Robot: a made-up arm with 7 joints.
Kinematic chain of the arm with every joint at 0, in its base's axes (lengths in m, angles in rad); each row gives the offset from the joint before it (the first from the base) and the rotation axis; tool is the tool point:
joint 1: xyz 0 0.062 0 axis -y
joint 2: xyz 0 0.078 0 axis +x
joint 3: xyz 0 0 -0.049 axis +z
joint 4: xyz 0 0 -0.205 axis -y
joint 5: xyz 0 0 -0.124 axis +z
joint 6: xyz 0 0 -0.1 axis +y
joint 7: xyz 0 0 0 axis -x
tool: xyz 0 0 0
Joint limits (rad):
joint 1: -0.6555..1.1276
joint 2: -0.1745..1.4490
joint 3: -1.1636..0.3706
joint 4: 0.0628..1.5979
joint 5: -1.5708..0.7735
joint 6: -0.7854..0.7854
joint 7: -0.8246..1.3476
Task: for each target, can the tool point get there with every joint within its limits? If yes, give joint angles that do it. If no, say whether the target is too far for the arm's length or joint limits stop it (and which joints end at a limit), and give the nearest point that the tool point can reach.
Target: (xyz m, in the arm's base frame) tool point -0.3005 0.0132 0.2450
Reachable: no: joint limits stop it (at a limit: joint 1, joint 2, joint 3, joint 4) | nearest point 0.0440 0.3959 0.2102 | short by 0.516 m
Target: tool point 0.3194 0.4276 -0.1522
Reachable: yes | joints 0.8279 0.8759 -0.6289 0.6111 -0.4166 -0.4483 -0.1603
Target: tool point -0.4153 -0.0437 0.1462
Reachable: no: joint limits stop it (at a limit: joint 1, joint 2, joint 3, joint 4) | nearest point -0.0568 -0.1055 -0.2193 | short by 0.516 m
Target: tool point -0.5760 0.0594 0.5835
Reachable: no: too far | nearest point 0.0440 0.3959 0.2102 | short by 0.798 m
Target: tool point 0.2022 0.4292 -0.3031
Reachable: yes | joints 0.4175 0.8500 -0.9048 0.4643 -1.0822 -0.2282 -0.6289
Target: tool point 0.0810 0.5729 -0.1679
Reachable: yes | joints 0.2084 1.2998 -0.9200 0.3344 -0.6076 -0.2065 -0.1725
